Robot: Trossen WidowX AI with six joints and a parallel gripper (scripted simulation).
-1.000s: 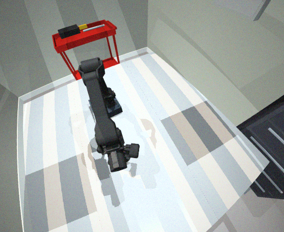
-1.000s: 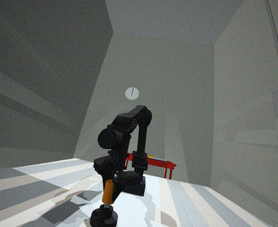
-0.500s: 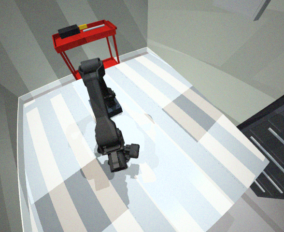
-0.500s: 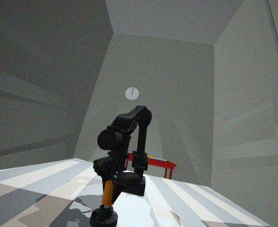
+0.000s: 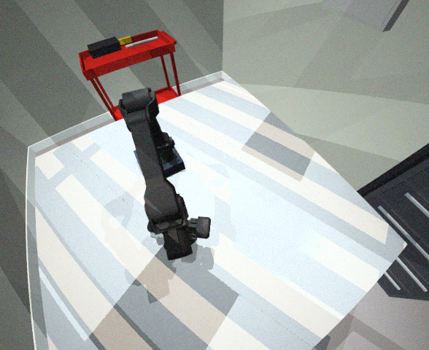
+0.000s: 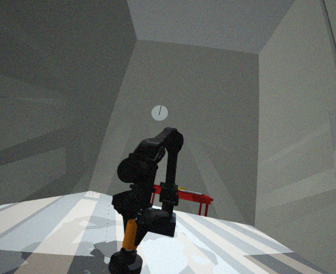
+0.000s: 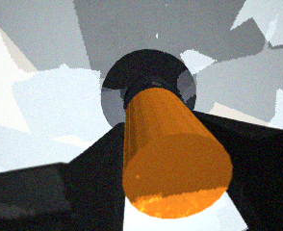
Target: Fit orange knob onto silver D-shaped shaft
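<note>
Right now my gripper tip is 3 cm above the round dark pedestal. The rest, counted from my gripper tip: orange knob 3 cm above.
</note>
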